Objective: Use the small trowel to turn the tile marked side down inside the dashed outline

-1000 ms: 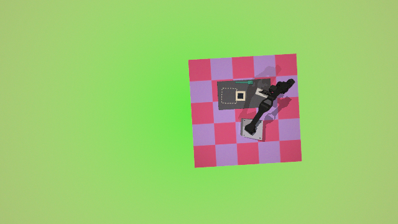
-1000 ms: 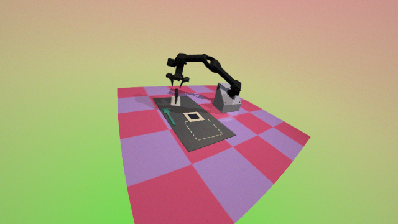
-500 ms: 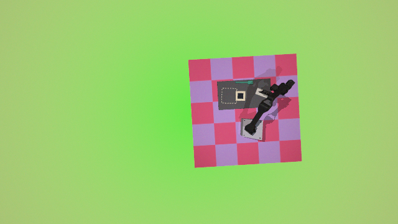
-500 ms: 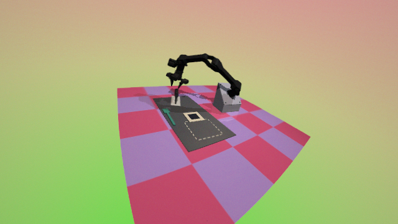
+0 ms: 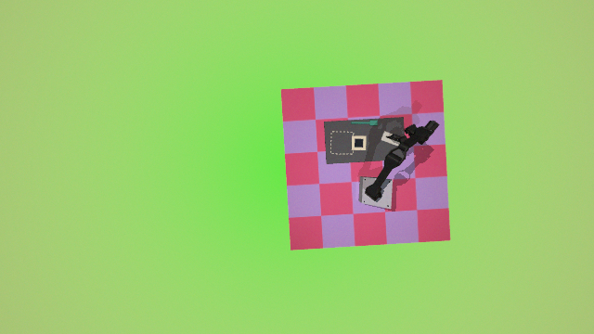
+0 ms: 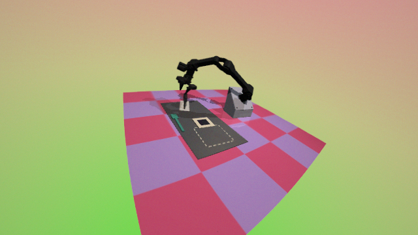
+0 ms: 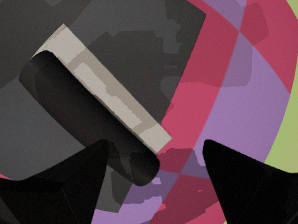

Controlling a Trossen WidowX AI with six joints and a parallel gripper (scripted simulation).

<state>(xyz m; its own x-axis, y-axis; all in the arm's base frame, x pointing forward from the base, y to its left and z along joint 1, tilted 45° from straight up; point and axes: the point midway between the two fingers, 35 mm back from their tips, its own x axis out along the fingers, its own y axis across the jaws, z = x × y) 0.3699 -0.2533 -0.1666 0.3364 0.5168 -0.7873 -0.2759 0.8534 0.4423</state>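
Right now my gripper tip is 280 mm to the right of the dark mat, 120 mm above it and 20 mm short of it. From my gripper tip the other things lie so: green trowel: 250 mm to the left, 160 mm ahead, 100 mm below; then cream tile: 330 mm to the left, 100 mm below.
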